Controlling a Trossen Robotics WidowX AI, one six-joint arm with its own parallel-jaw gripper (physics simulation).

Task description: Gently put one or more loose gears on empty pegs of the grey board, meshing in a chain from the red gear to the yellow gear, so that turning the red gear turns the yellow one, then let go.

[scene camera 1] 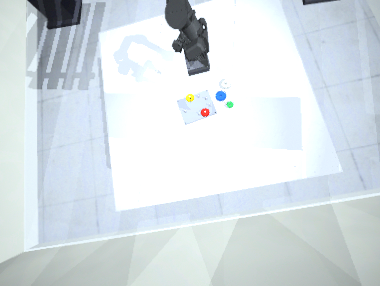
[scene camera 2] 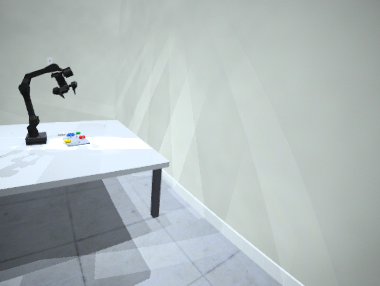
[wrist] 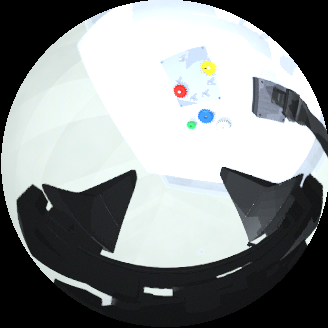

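Note:
The grey board lies on the table, with several bare pegs. The red gear and the yellow gear sit on it, apart. Beside the board lie a blue gear, a small green gear and a white gear, hard to make out. My gripper is open and empty, high above the table; the arm's links partly hide it in scene camera 1.
The arm's base stands on the white table, near the white gear and the board's yellow-gear side. The table's front corner and a dark leg show in scene camera 2, with a pale wall beyond.

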